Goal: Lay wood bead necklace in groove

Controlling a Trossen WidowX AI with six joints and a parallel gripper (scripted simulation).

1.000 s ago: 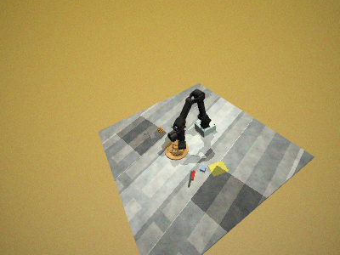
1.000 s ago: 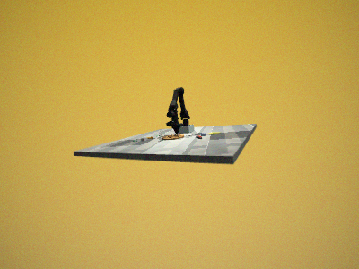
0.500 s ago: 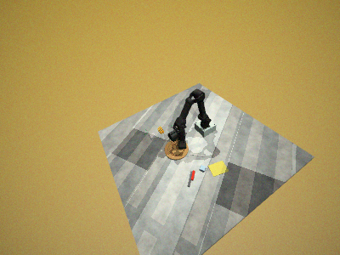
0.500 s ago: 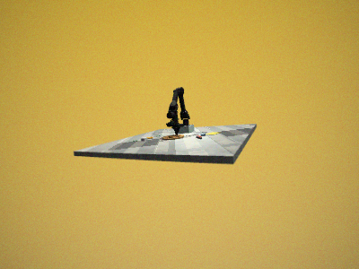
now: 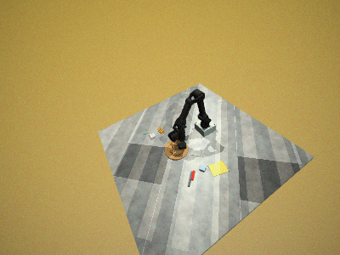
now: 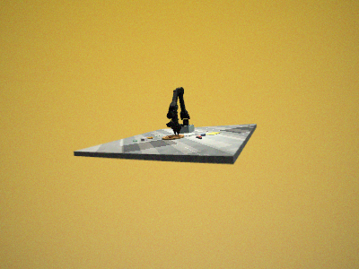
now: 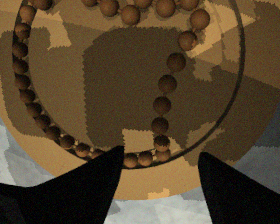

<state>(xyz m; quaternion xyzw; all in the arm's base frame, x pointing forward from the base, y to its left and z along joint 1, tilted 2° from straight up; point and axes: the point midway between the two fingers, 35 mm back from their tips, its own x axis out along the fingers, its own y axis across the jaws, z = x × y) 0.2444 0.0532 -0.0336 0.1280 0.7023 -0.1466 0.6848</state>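
The round bead board lies 60 mm ahead of my gripper tip, 10 mm to the left of it and 10 mm below it. Also, from my gripper tip: thin grey stick (130 mm to the left, 60 mm behind, 10 mm below); red-handled tool (280 mm to the left, 60 mm ahead, 10 mm below); small blue block (250 mm to the left, 40 mm behind, 10 mm below).
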